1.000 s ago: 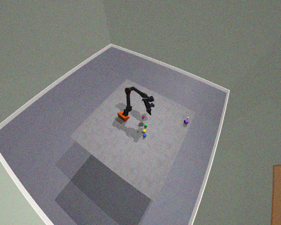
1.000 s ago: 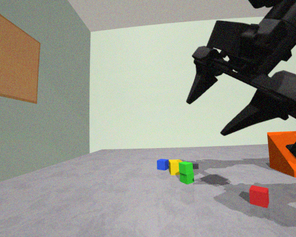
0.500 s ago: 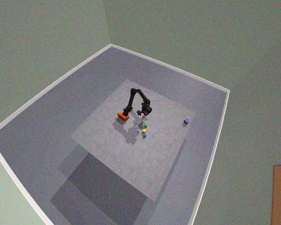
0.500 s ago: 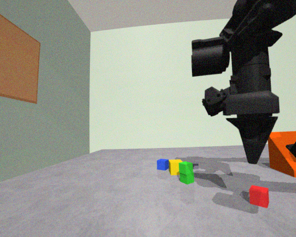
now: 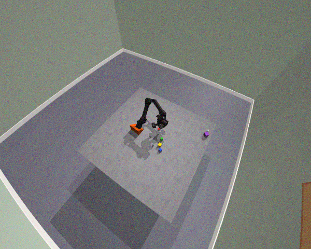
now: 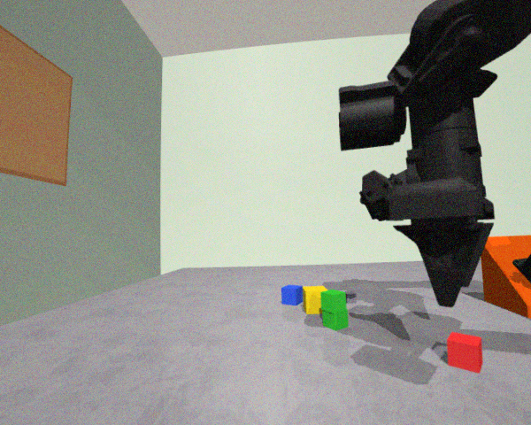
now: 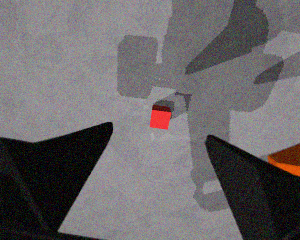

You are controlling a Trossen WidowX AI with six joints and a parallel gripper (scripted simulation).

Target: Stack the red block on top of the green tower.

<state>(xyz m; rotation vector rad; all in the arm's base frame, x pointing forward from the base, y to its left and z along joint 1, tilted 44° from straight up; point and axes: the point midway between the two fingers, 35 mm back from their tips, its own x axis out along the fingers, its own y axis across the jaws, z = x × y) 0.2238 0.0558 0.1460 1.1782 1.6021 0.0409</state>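
Right now my gripper tip is 50 mm above the red block. Also, from my gripper tip: yellow block 120 mm ahead, 180 mm to the right, 50 mm below; purple block 550 mm ahead, 260 mm to the left, 40 mm below; blue block 160 mm ahead, 230 mm to the right, 50 mm below.
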